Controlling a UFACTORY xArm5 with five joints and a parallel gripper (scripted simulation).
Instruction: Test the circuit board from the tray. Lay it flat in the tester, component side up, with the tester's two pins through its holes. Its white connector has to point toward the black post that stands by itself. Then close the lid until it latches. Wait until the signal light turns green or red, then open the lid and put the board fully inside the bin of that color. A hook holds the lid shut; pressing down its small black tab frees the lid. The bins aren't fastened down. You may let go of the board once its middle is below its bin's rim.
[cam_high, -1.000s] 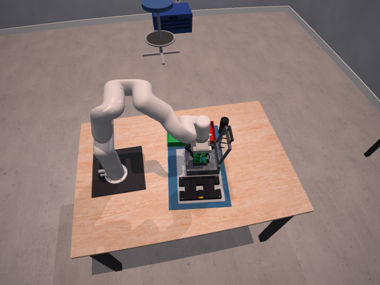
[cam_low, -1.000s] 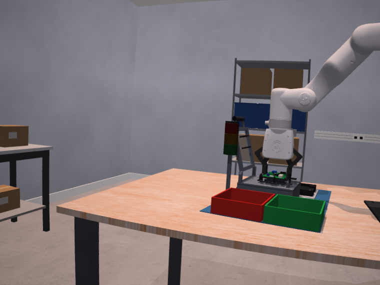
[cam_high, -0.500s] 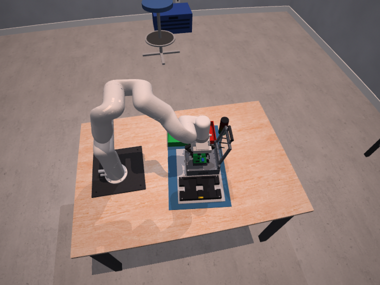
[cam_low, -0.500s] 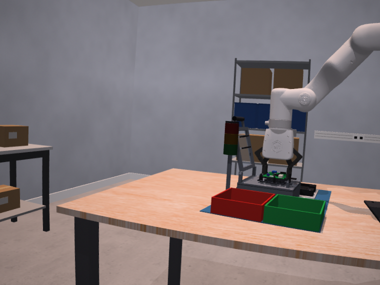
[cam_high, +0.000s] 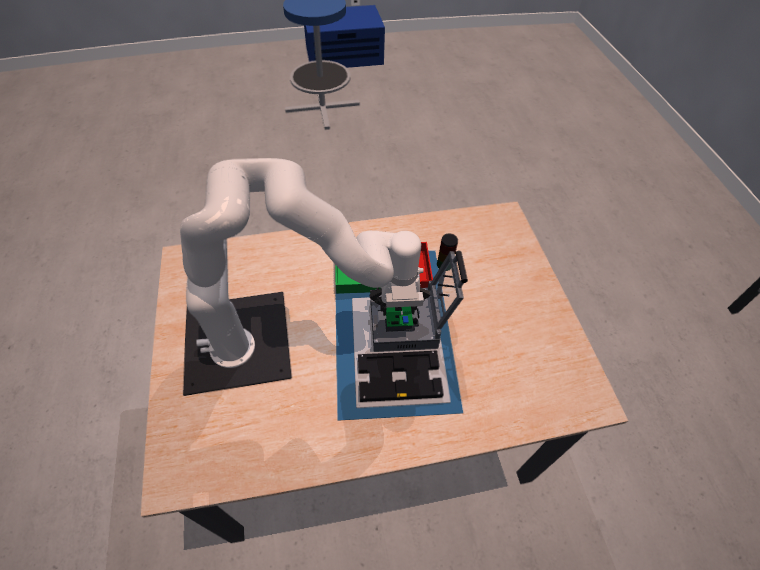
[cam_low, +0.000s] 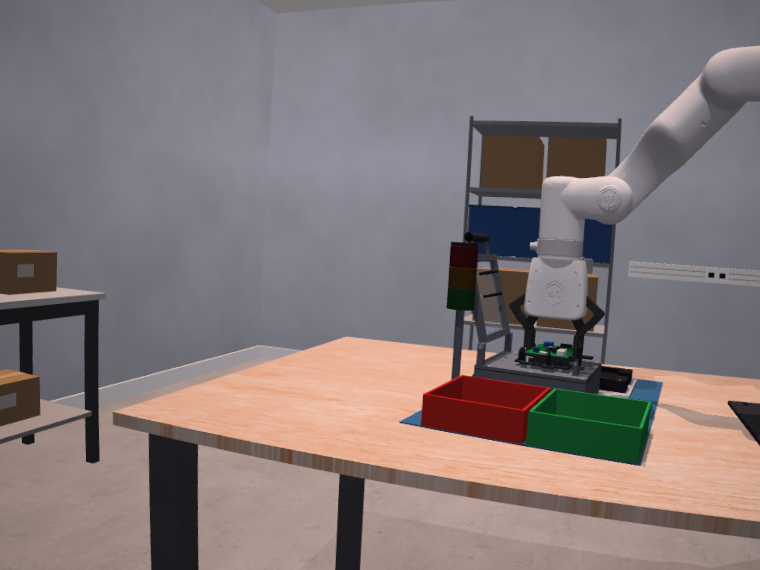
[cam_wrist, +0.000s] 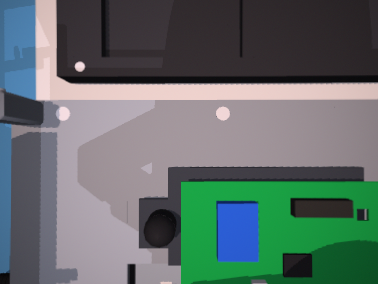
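Right now my hand is right at the green circuit board. The rest, counted from my hand: red bin (60 mm ahead, 200 mm to the left, 80 mm below); then lid (130 mm ahead, 10 mm to the right, 90 mm above); then green bin (90 mm behind, 210 mm to the left, 80 mm below).
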